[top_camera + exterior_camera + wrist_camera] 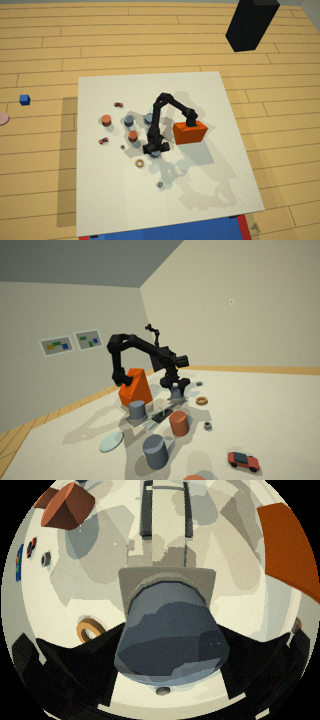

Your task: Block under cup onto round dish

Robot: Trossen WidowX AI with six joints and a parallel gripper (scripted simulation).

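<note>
The balance lies 10 mm behind my gripper tip, 140 mm to the right of it and 10 mm below it. The rest, counted from my gripper tip: grey block (10 mm below); pale blue round dish (110 mm behind, 380 mm to the right, 40 mm below); nut (220 mm ahead, 110 mm to the right, 40 mm below).
</note>
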